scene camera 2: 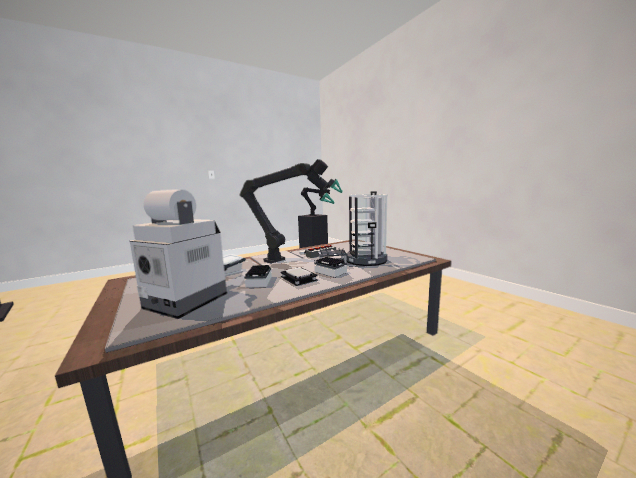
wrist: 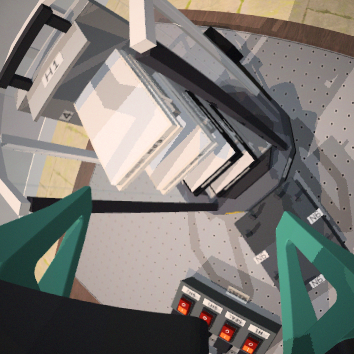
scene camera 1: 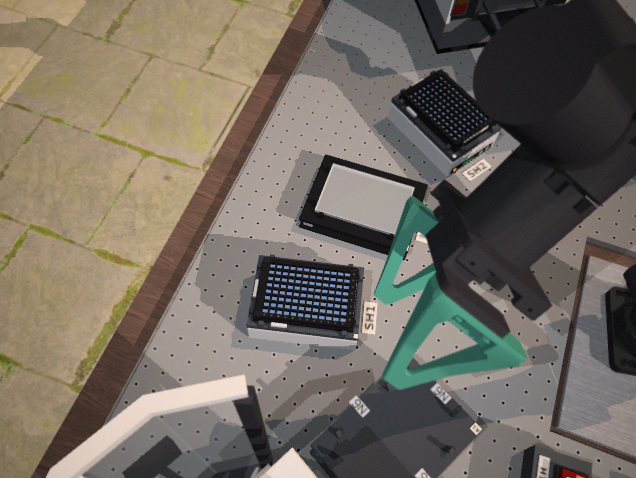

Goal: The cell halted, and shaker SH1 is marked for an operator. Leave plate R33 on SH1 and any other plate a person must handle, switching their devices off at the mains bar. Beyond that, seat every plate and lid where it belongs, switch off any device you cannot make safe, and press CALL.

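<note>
My gripper is open and empty, high above the bench. A dark plate with blue wells sits on shaker SH1. Another dark plate sits on shaker SH2. A pale grey panel lies in a black frame between them. In the wrist view, hotel H1 holds stacked pale plates or lids. The mains bar has several red rockers with orange-lit lower halves; black parts of my gripper cover its lower left. The CALL button does not show.
The N6 nest lies near the hotel, which stands tall with dark posts. A boxy white machine with a roll stands at the table's other end. A wood-rimmed tray holds a black base. Another small arm stands on a black pedestal.
</note>
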